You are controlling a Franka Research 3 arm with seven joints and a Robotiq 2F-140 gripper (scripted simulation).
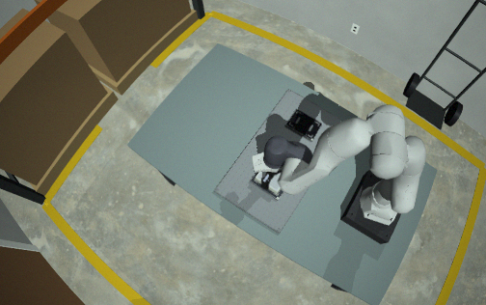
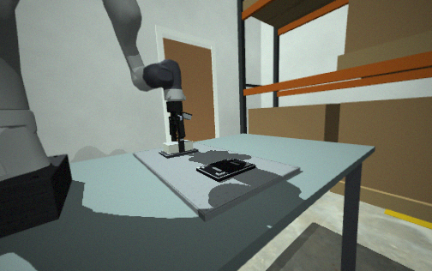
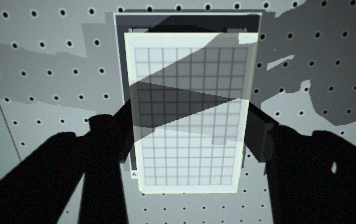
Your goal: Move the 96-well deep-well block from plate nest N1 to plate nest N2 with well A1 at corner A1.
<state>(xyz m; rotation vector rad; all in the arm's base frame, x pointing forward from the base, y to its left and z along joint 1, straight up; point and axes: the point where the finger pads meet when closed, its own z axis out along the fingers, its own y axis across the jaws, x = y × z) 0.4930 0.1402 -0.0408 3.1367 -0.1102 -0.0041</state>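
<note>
The white 96-well deep-well block is 10 mm below my hand. The rest, counted from my hand: black plate nest N2: 350 mm to the right, 30 mm below; then plate nest N1: 30 mm below.
</note>
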